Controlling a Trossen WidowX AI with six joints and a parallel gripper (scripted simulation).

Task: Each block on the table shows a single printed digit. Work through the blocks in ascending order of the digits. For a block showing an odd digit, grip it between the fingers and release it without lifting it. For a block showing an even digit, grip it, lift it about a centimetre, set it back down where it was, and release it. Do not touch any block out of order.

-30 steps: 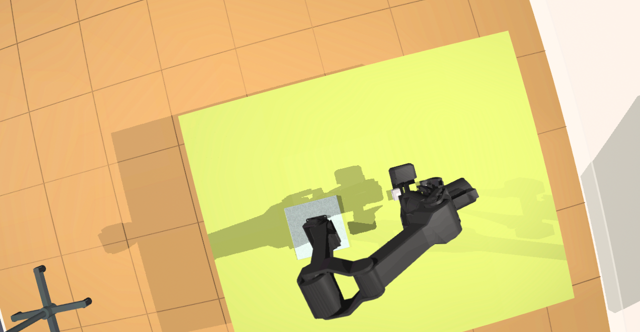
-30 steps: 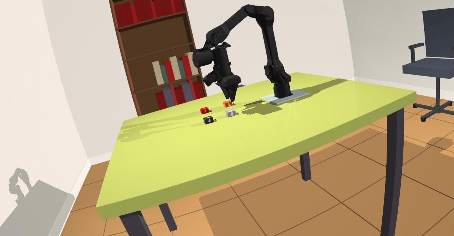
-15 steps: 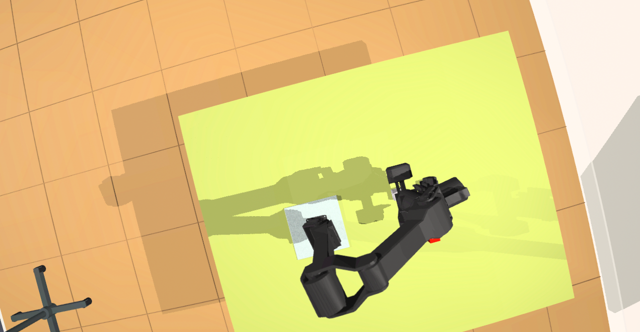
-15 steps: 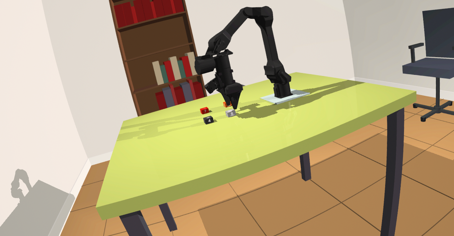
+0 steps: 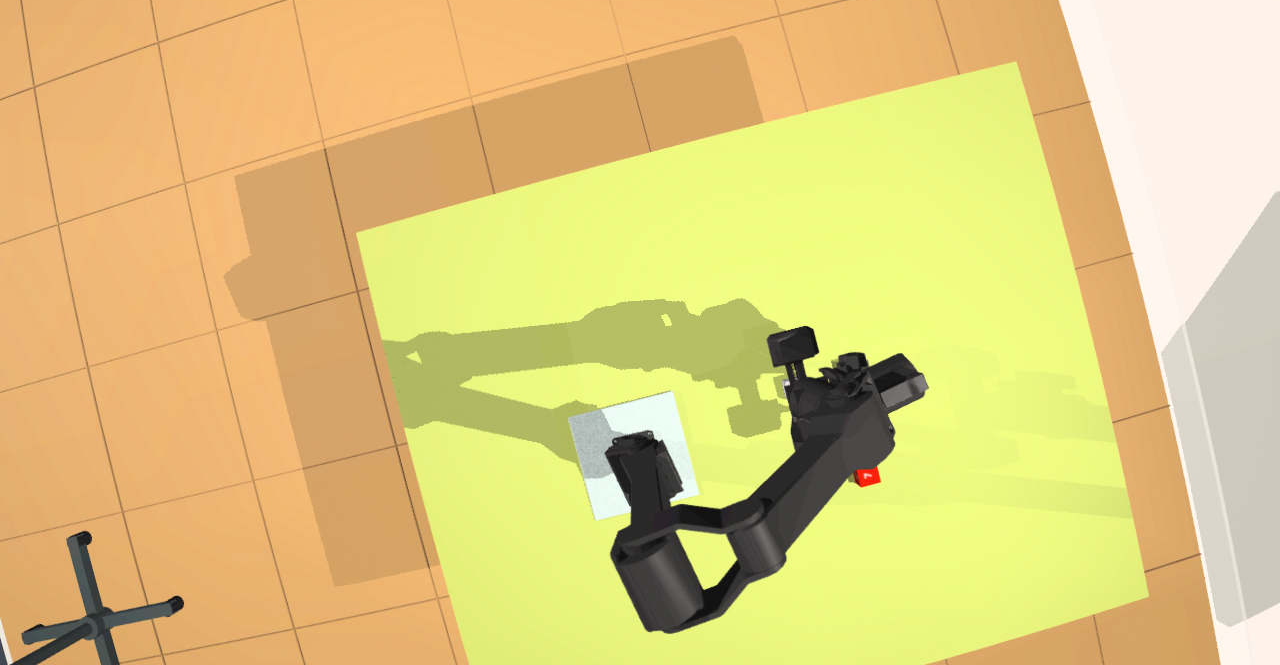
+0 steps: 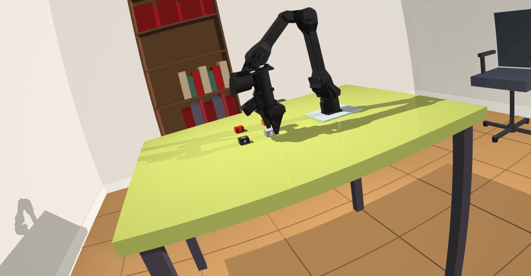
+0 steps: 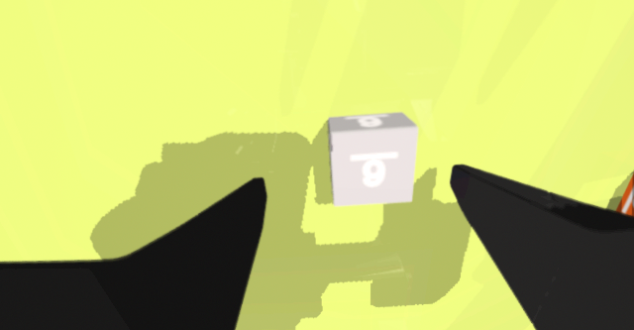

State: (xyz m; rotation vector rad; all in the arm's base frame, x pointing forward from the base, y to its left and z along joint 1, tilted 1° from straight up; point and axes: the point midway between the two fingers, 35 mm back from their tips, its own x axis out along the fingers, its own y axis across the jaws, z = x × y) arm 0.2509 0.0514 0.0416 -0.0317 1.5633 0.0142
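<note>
Now: gripper tip 9 cm short of the red block and 16 cm to the left of it. Also, from my gripper tip: grey block: 1 cm ahead; black block: 10 cm ahead; orange block: 2 cm behind, 16 cm to the right.
</note>
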